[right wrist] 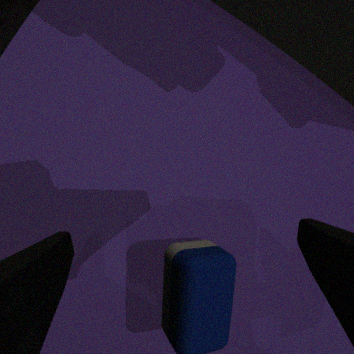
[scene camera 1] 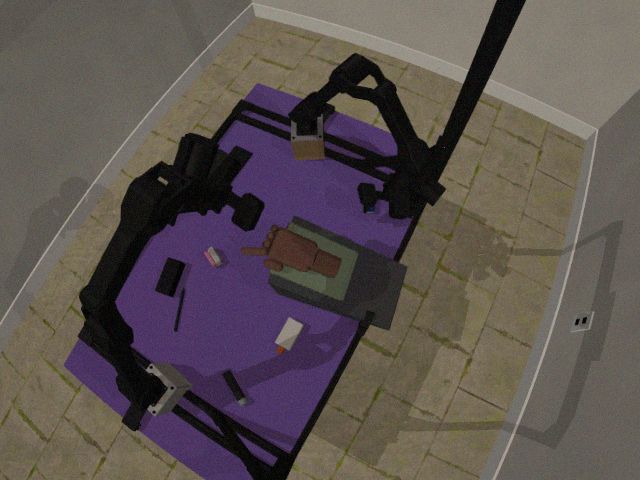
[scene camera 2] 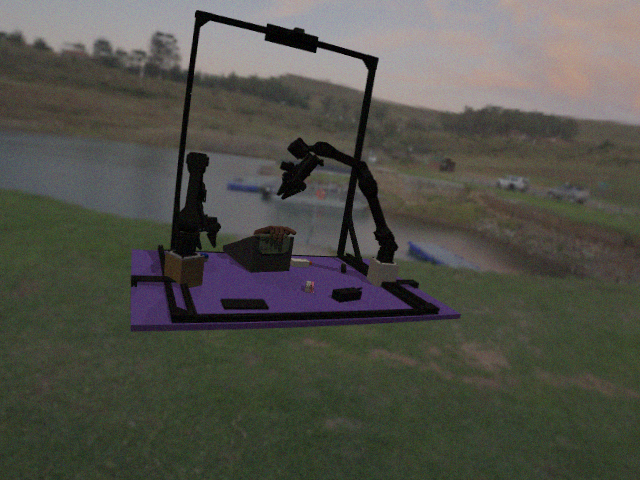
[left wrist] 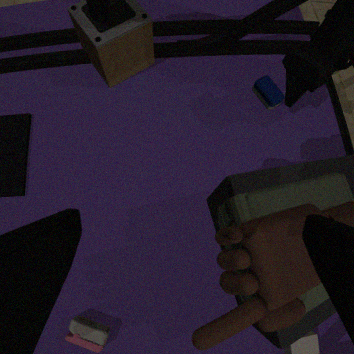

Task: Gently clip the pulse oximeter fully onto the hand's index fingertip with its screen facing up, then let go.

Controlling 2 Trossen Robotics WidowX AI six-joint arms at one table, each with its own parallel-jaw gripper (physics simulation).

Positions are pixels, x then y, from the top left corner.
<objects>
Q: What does my right gripper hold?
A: Nothing.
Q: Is my left gripper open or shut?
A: Open.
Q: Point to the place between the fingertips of my right gripper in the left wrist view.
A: At 298, 97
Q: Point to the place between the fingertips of my right gripper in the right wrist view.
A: At 186, 236
</objects>
